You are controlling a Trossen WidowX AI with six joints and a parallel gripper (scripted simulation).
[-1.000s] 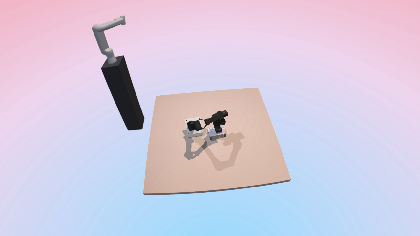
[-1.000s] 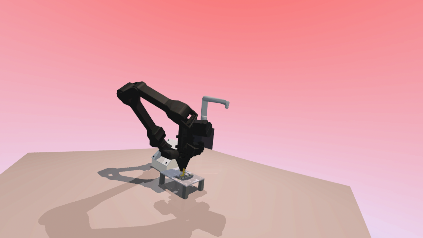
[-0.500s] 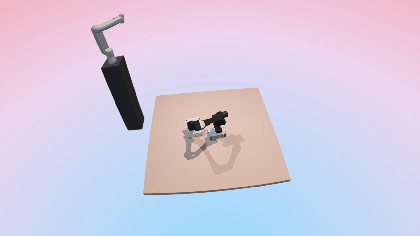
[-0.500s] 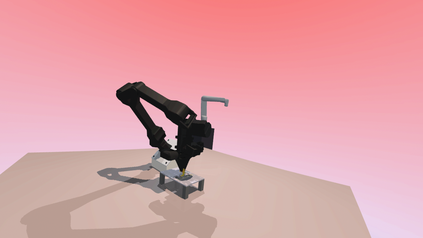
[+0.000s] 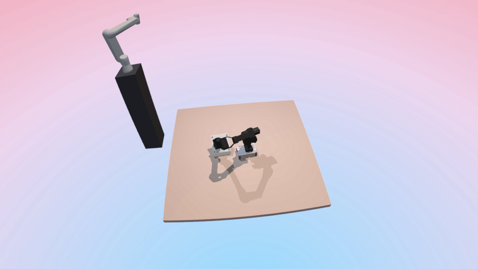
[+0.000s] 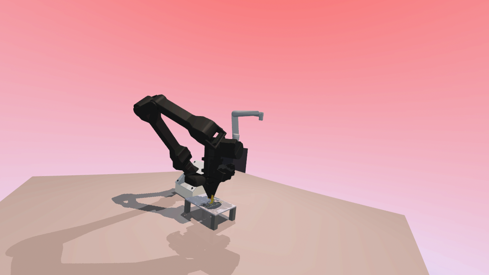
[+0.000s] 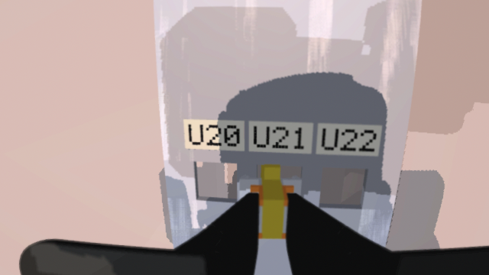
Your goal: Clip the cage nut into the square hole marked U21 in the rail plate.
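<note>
The cage nut is 1 cm below my gripper tip.
</note>
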